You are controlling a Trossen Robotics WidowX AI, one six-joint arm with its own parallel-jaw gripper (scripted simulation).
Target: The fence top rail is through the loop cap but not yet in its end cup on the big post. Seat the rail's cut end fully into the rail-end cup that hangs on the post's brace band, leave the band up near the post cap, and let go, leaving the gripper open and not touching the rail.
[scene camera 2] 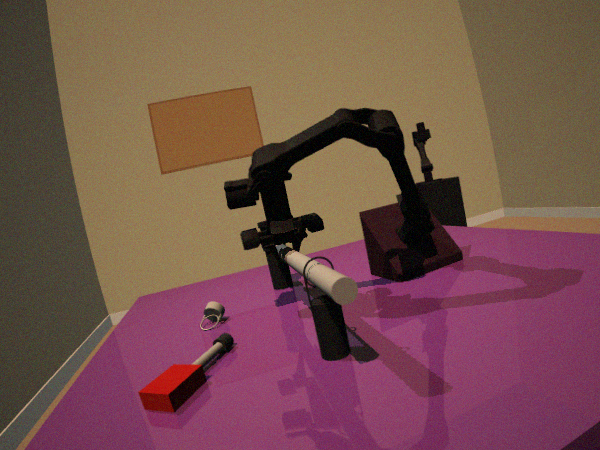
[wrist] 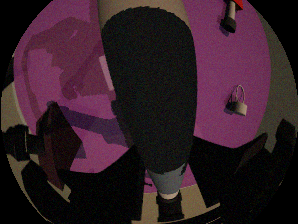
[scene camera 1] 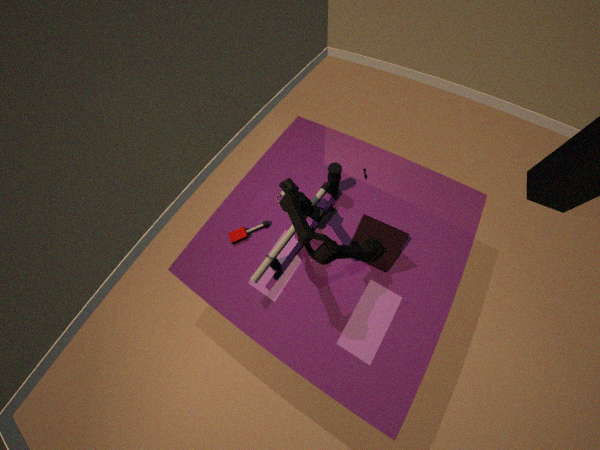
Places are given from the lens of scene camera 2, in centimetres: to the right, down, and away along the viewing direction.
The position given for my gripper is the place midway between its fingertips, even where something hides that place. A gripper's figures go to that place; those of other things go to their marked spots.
my gripper [scene camera 2: 288,263]: -3, 9, 85
top rail [scene camera 2: 343,290]: 5, 8, 43
red-headed tool [scene camera 2: 167,392]: -19, 24, 47
The marked spots on the top rail and the red-headed tool are 30 cm apart.
